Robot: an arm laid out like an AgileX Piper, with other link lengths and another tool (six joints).
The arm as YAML. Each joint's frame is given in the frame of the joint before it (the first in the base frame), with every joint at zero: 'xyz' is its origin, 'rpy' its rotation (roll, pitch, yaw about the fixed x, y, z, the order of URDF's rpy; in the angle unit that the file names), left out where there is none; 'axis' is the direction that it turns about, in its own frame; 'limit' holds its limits. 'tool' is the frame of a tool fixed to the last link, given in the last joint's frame.
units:
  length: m
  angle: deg
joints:
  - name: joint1
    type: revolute
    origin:
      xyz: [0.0, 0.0, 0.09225]
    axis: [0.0, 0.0, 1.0]
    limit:
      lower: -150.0
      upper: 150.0
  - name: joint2
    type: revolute
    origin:
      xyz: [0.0, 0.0, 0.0]
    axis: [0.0, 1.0, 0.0]
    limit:
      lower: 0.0
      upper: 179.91
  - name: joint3
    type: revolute
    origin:
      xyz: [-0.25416, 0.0, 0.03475]
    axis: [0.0, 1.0, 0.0]
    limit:
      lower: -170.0
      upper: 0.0
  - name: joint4
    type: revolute
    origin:
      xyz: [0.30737, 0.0, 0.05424]
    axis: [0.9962, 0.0, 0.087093]
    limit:
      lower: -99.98
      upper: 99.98
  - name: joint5
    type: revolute
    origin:
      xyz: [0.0, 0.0, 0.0]
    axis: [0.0, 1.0, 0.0]
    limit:
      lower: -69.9
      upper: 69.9
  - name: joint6
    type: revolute
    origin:
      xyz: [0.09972, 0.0, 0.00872]
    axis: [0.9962, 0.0, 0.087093]
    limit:
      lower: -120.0
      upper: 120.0
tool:
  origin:
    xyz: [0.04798, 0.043, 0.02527]
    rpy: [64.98, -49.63, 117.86]
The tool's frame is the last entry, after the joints.
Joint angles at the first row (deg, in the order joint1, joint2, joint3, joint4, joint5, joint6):
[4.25, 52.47, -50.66, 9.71, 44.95, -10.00]
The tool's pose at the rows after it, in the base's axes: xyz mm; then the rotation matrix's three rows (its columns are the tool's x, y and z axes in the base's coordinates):
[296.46 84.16 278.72], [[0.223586 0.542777 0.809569], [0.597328 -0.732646 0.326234], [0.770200 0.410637 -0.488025]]
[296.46 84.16 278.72], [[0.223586 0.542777 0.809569], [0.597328 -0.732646 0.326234], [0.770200 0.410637 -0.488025]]
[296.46 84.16 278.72], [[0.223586 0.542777 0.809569], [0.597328 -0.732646 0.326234], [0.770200 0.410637 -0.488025]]
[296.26 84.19 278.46], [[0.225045 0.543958 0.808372], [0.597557 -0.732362 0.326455], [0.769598 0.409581 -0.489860]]
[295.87 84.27 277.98], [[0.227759 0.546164 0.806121], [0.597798 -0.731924 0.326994], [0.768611 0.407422 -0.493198]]
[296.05 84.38 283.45], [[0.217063 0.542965 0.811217], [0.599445 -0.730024 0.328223], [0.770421 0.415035 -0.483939]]
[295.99 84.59 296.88], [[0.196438 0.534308 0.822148], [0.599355 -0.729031 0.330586], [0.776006 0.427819 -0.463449]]
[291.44 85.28 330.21], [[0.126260 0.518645 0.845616], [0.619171 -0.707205 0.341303], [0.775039 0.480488 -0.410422]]
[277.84 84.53 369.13], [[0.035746 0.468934 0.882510], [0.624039 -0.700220 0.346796], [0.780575 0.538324 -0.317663]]
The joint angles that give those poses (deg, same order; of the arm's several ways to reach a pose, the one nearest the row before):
[4.25, 52.47, -50.66, 9.92, 44.95, -10.00]
[4.25, 52.47, -50.66, 9.92, 44.95, -10.00]
[4.25, 52.47, -50.66, 9.92, 44.95, -10.00]
[4.25, 52.47, -50.66, 9.92, 45.08, -10.00]
[4.25, 52.47, -50.66, 9.93, 45.31, -10.00]
[4.25, 52.47, -51.44, 9.93, 45.43, -10.18]
[4.25, 52.47, -53.39, 9.93, 45.99, -10.25]
[4.25, 52.04, -58.10, 9.93, 47.36, -12.10]
[4.25, 49.65, -61.80, 9.93, 47.33, -13.02]

